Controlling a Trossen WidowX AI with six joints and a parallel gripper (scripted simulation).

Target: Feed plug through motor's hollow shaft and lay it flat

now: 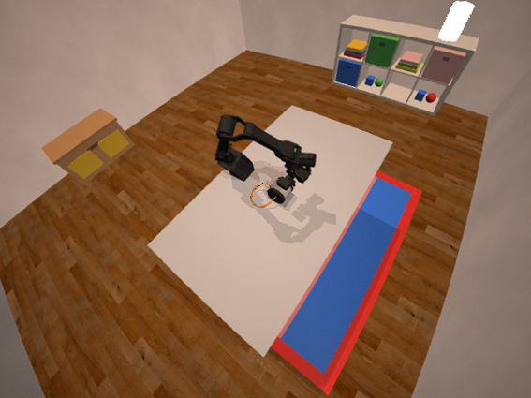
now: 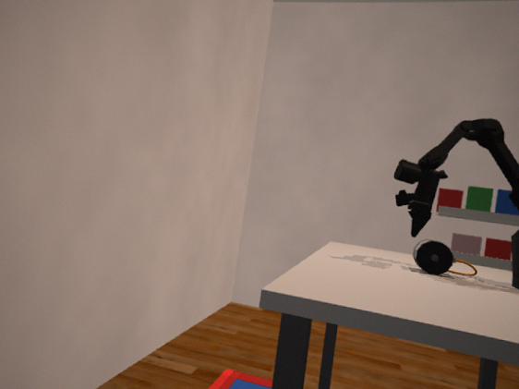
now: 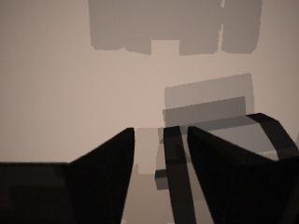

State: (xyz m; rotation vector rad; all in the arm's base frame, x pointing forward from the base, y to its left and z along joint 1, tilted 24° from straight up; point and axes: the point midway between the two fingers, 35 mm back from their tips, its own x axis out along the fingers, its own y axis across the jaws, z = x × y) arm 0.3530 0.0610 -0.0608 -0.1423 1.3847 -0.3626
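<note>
My hand is 60 mm past the grey plug, 10 mm to the right of it and 90 mm above it.
</note>
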